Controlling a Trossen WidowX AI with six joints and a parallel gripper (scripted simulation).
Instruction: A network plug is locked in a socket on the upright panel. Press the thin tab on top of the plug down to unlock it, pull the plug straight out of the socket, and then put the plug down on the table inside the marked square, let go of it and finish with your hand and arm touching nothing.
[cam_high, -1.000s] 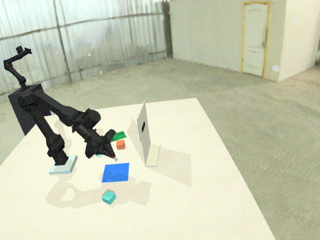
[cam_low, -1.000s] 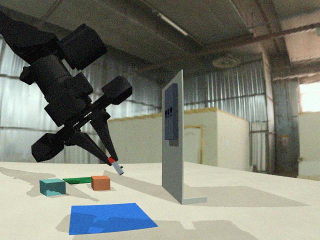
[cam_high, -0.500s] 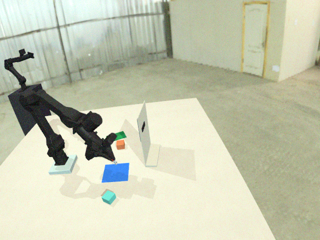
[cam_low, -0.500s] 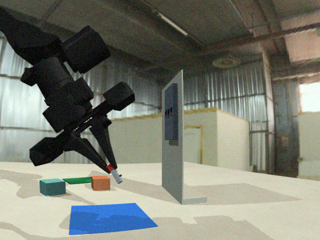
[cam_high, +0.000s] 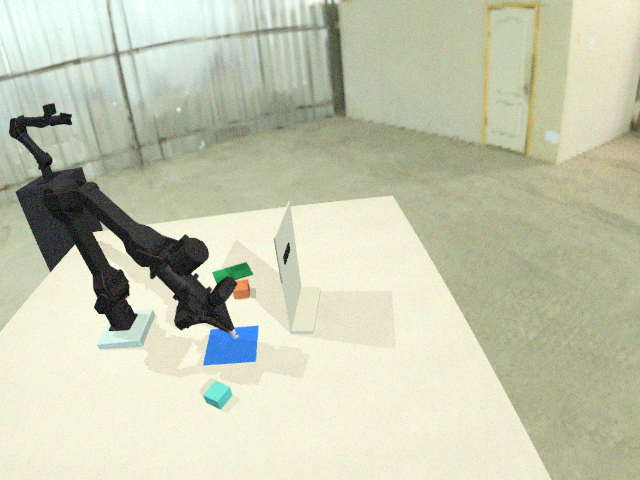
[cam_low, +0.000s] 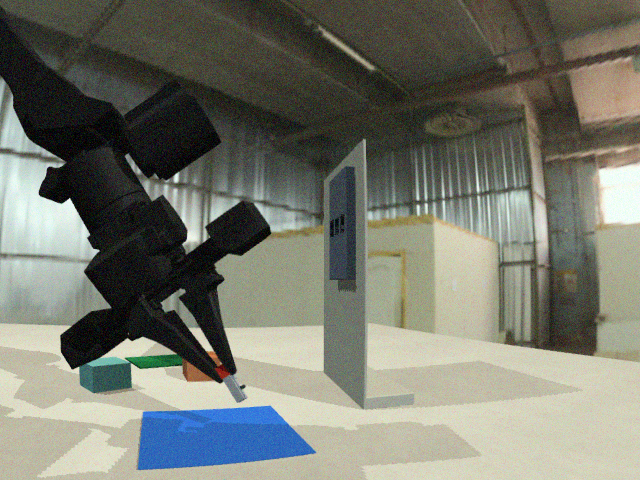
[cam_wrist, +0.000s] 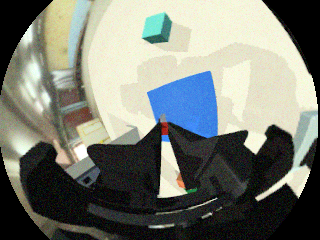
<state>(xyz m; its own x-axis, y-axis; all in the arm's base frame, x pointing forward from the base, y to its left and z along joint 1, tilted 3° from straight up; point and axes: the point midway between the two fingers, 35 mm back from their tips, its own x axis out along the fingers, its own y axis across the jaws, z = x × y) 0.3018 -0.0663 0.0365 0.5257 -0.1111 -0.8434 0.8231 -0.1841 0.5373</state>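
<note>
Now: gripper tip 5 cm above the blue marked square and 1 cm past it. The rest, counted from my gripper tip: upright panel (14 cm ahead, 10 cm to the left, 7 cm above); teal block (16 cm to the right, 3 cm below, 1 cm behind); network plug (right at my gripper tip).
</note>
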